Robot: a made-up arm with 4 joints.
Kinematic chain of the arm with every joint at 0, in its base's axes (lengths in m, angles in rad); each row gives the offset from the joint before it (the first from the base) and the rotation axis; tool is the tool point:
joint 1: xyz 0 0 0.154 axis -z
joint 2: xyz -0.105 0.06 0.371 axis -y
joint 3: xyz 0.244 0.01 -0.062 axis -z
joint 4: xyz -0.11 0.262 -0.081 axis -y
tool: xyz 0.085 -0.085 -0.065
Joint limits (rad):
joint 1: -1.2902..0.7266
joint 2: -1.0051..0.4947
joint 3: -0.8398..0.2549
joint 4: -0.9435..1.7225
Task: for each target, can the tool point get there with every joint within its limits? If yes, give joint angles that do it. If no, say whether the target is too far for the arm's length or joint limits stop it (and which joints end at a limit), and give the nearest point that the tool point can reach.
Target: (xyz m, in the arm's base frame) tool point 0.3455 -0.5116 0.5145
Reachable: no: joint limits stop it (at a limit: joint 1, joint 2, joint 3) | nearest point 0.3313 0.0318 0.4980 | short by 0.544 m
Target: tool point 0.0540 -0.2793 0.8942
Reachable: no: joint limits stop it (at a limit: joint 1, joint 2, joint 3, joint 4) | nearest point -0.1437 0.0234 0.5164 | short by 0.523 m
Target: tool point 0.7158 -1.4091 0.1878
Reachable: no: too far | nearest point -0.1822 -0.2558 0.3598 | short by 1.472 m
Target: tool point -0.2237 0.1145 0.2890
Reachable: yes | joints -0.6678 -0.7723 -0.4286 0.4083
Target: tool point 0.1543 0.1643 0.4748
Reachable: yes | joints 0.5431 0.1222 -0.3968 1.4241
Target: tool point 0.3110 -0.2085 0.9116
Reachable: no: joint limits stop it (at a limit: joint 1, joint 2, joint 3) | nearest point 0.2962 0.0651 0.5744 | short by 0.434 m
